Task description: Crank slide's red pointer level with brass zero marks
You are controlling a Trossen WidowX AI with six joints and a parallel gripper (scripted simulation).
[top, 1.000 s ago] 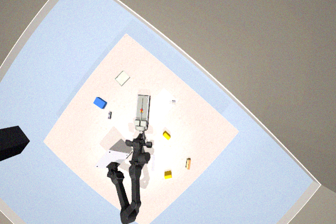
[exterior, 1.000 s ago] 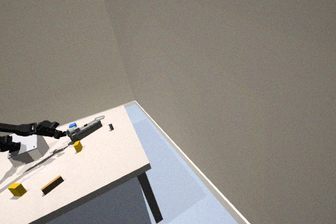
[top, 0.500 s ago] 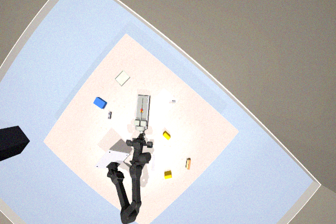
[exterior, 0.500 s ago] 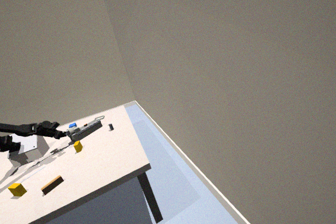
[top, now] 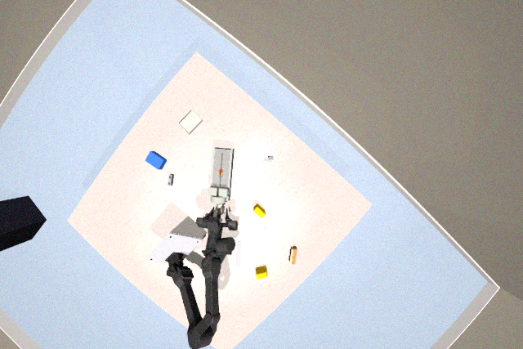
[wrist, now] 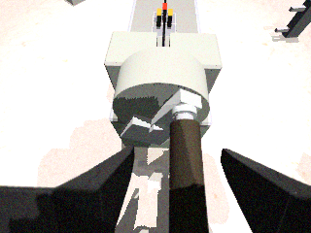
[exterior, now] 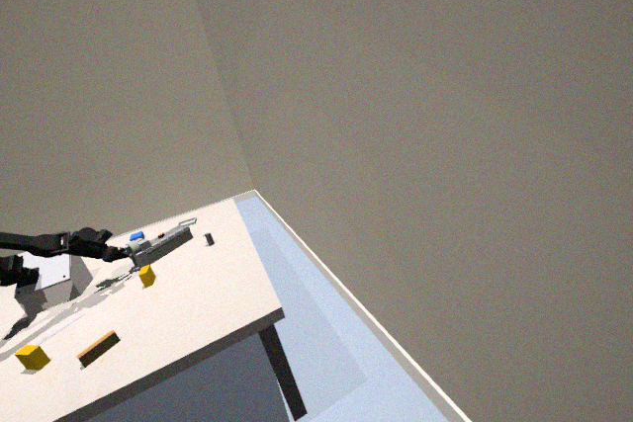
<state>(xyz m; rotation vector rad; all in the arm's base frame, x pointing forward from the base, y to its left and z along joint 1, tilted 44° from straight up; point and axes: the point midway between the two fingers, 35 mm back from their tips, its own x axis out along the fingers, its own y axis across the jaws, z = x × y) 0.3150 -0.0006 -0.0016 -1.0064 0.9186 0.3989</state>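
My gripper tip is 2 cm below the crank. Round my gripper tip: blue block (11 cm behind, 42 cm to the left, 7 cm below); then dark brown crank handle (1 cm behind, 1 cm to the right, 3 cm above); then red pointer (13 cm ahead, 13 cm to the left).
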